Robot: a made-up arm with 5 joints.
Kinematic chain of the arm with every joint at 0, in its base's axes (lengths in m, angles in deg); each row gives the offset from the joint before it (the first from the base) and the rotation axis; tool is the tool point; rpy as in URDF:
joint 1: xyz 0.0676 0 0.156 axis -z
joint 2: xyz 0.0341 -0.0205 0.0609 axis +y
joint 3: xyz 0.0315 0 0.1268 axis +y
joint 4: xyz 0.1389 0 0.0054 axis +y
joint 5: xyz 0.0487 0.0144 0 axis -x
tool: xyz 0 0 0 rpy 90 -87.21 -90
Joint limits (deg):
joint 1: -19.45..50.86
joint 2: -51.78..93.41
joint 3: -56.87..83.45
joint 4: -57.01..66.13
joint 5: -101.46..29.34
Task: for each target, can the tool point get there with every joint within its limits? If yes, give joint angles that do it. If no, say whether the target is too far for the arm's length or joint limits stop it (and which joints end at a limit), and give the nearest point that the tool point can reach.
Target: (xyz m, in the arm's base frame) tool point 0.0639 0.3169 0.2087
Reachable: no: joint limits stop it (at a limit: joint 1, joint 2, joint 3) | nearest point 0.0454 0.0176 0.1728 | short by 0.302 m
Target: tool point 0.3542 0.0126 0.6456
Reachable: no: too far | nearest point 0.2617 0.0085 0.4886 | short by 0.182 m
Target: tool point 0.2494 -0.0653 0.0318
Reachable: yes | joints 17.93 79.43 13.35 -40.69 -66.06
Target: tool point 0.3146 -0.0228 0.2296
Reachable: yes | joints 3.86 12.81 19.76 11.29 -73.02
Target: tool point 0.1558 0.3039 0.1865
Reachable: no: joint limits stop it (at a limit: joint 1) | nearest point 0.2435 0.0556 0.1865 | short by 0.263 m
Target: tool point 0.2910 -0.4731 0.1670
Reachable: no: too far | nearest point 0.2824 -0.2736 0.1839 | short by 0.200 m
